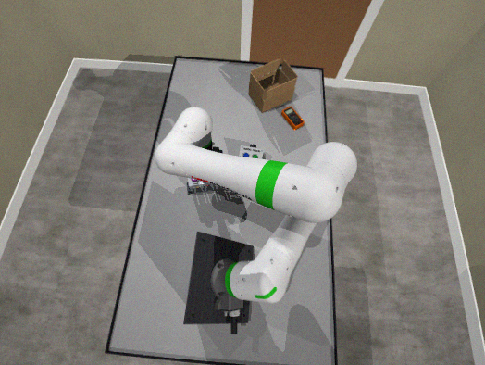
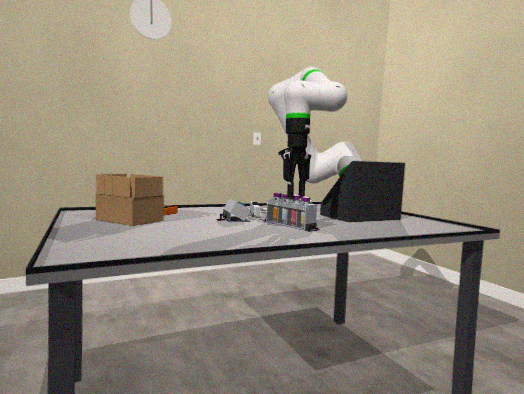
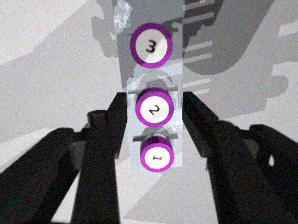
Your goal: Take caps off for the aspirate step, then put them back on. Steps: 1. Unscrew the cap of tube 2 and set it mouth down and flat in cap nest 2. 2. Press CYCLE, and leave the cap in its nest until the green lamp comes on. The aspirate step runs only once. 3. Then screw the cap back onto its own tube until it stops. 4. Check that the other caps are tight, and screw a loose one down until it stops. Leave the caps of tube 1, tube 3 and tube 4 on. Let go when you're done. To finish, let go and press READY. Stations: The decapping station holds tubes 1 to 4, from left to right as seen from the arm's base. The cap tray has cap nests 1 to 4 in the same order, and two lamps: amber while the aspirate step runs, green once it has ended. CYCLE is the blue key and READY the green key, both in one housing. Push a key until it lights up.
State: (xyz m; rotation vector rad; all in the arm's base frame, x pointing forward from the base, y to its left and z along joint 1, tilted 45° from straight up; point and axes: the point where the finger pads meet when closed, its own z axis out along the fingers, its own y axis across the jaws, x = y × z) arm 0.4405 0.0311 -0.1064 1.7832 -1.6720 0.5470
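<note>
My hand is 30 mm above the purple cap marked 2. Round my hand: cap 1: 10 mm behind, 50 mm to the left, 30 mm below; then cap 3: 10 mm ahead, 50 mm to the right, 30 mm below; then cap 4: 20 mm ahead, 100 mm to the right, 30 mm below.
</note>
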